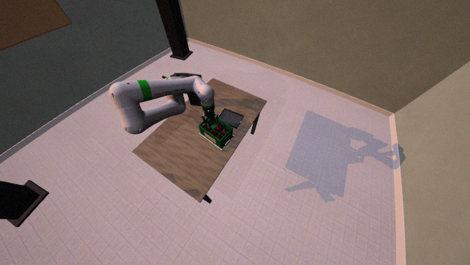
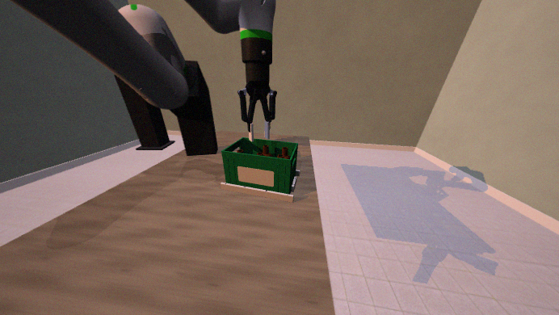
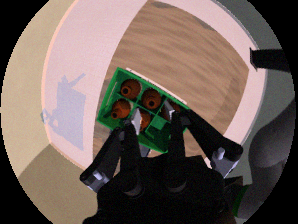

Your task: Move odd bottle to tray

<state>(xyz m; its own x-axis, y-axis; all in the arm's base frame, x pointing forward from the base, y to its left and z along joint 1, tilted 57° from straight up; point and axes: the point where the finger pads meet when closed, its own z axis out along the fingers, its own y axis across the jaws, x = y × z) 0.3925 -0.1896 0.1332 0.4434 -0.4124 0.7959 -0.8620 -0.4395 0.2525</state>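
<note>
Now: the brown bottle 160 mm below my hand. Also, from my hand: dark tray 60 mm ahead, 310 mm to the left, 240 mm below; then green crate 10 mm ahead, 40 mm to the left, 170 mm below.
</note>
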